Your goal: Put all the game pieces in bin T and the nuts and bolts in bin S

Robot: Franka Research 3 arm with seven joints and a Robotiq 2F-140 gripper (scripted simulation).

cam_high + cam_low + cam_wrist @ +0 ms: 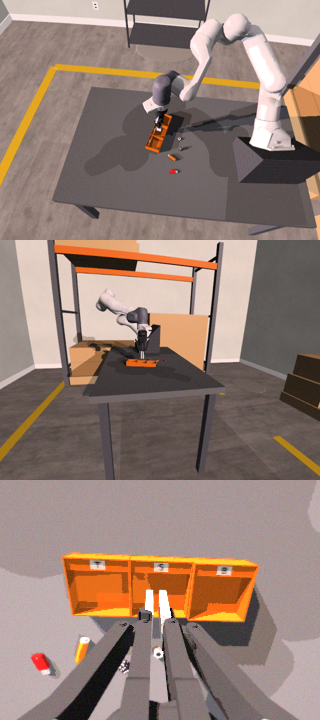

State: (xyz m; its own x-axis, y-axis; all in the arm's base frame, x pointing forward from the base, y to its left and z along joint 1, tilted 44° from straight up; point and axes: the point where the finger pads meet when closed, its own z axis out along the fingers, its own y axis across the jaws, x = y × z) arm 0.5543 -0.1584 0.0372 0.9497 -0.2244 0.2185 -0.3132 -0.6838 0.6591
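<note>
The orange bin tray is 8 cm below my hand and 1 cm to the right of it. Also, from my hand: grey nut (13 cm behind, 9 cm below, 3 cm to the left); black die (14 cm behind, 10 cm to the left, 9 cm below); dark nut (9 cm below, 8 cm behind, 1 cm to the right).
</note>
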